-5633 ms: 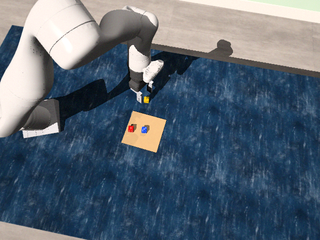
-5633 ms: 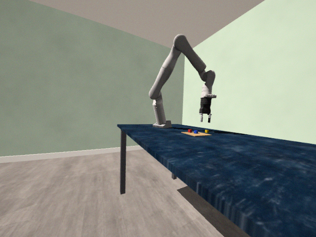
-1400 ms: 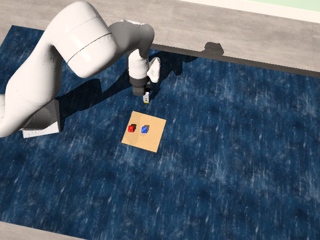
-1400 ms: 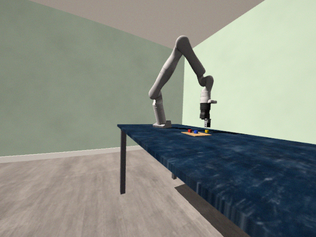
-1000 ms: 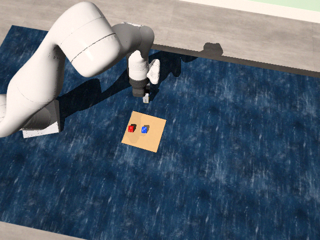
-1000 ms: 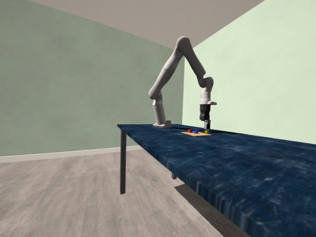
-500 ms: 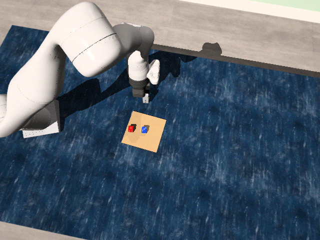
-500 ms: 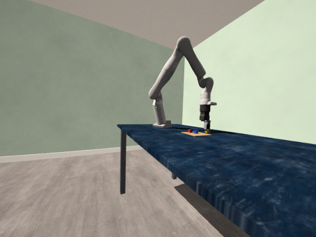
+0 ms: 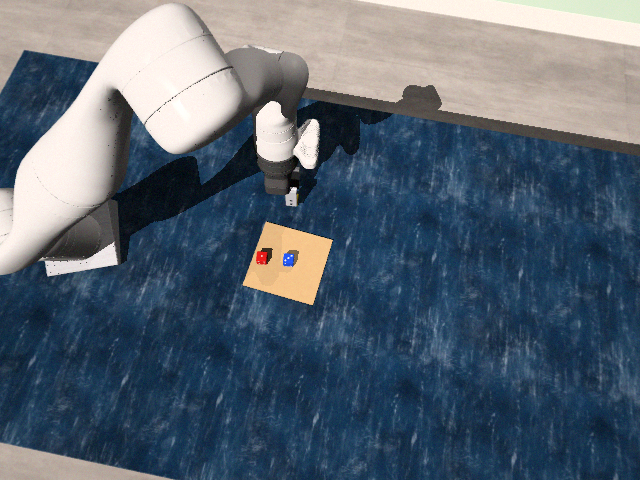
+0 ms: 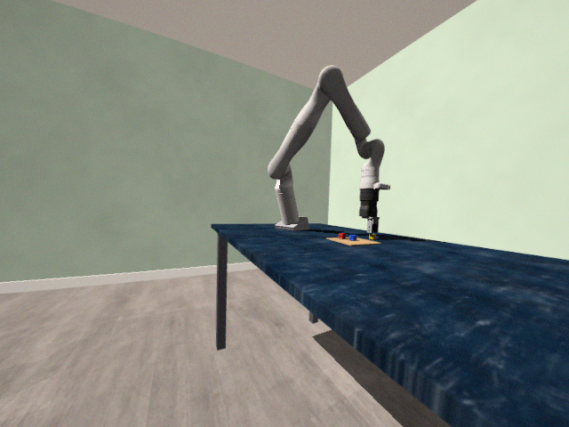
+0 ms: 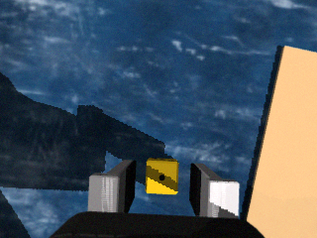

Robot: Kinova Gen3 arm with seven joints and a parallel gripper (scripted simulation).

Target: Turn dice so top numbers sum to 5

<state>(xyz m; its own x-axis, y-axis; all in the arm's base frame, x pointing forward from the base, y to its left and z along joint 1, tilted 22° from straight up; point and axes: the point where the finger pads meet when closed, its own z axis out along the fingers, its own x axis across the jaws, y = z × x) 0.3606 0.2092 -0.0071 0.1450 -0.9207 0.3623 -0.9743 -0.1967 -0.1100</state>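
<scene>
Right now the yellow die is 30 mm below my hand. Also, from my hand: red die (140 mm to the right, 30 mm below, 20 mm behind); then blue die (130 mm to the right, 30 mm below, 30 mm ahead); then tan mat (130 mm to the right, 40 mm below, 30 mm ahead).
</scene>
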